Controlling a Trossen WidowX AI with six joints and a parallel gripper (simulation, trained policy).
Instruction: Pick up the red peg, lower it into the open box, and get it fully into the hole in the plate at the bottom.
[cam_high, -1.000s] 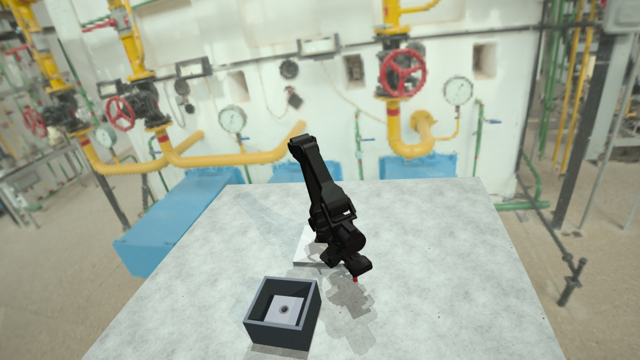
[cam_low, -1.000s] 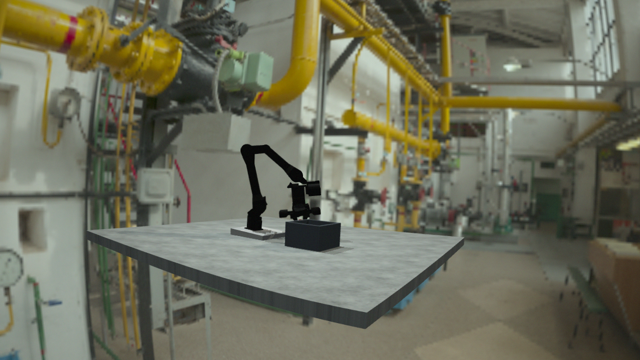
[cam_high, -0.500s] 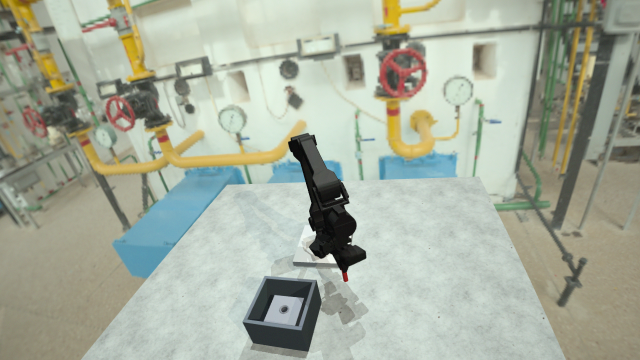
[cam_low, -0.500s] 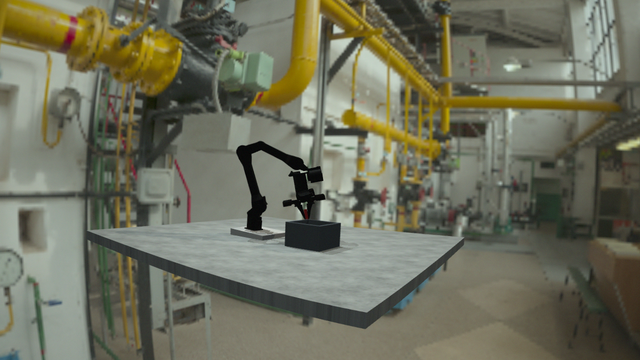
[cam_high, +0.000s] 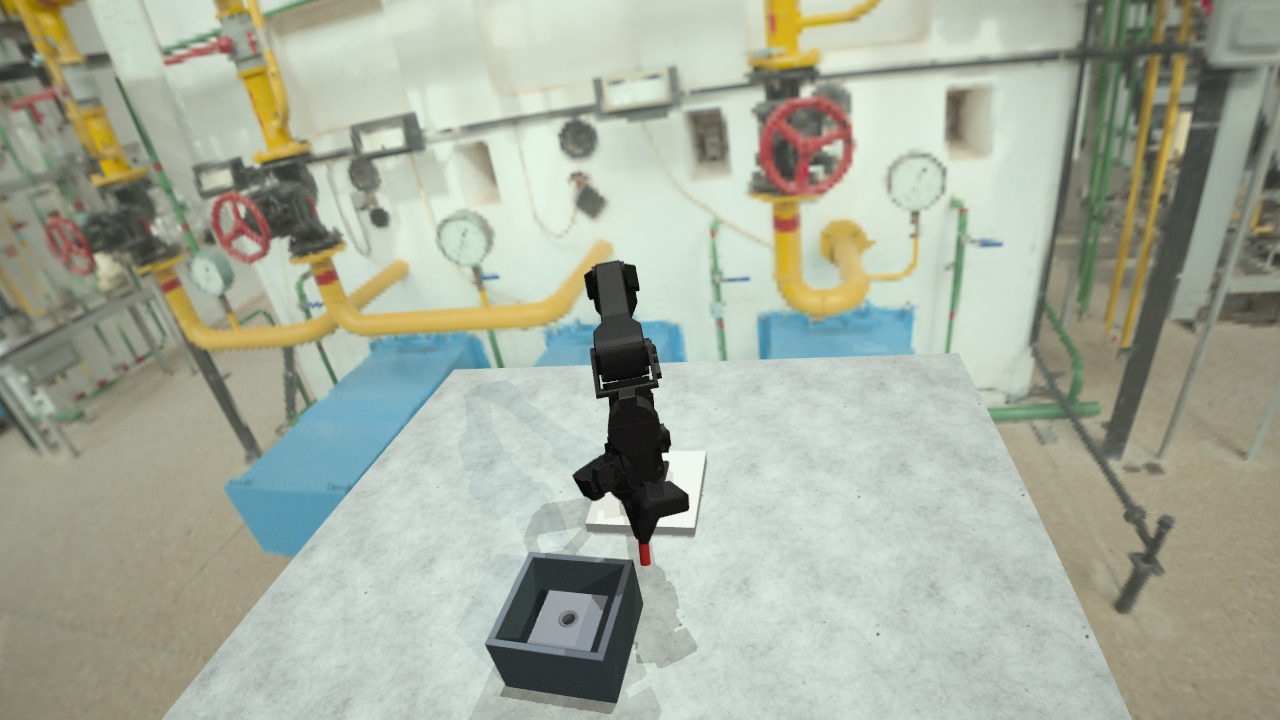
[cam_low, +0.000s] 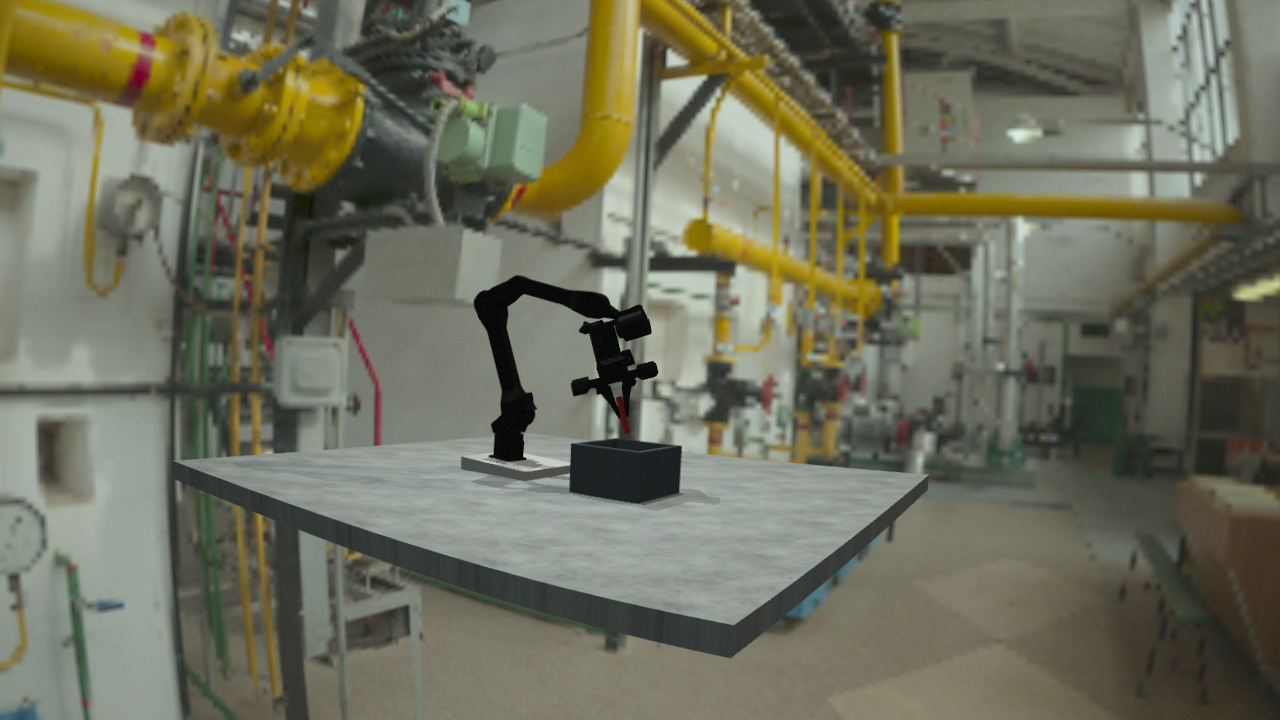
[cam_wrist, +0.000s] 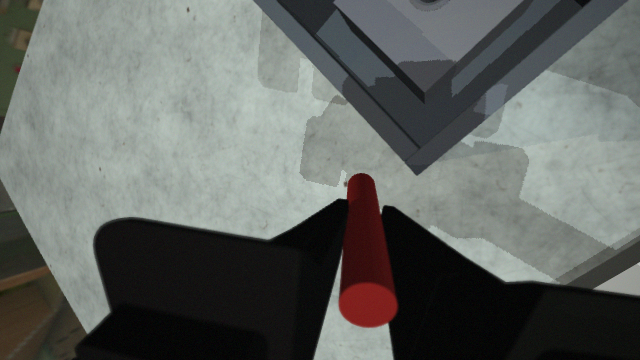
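My gripper tip is 10 cm to the left of the light grey plate, 10 cm above it and 8 cm short of it. Also, from my gripper tip: dark box: 12 cm below, 10 cm to the right, 8 cm ahead; then red peg: 1 cm above.
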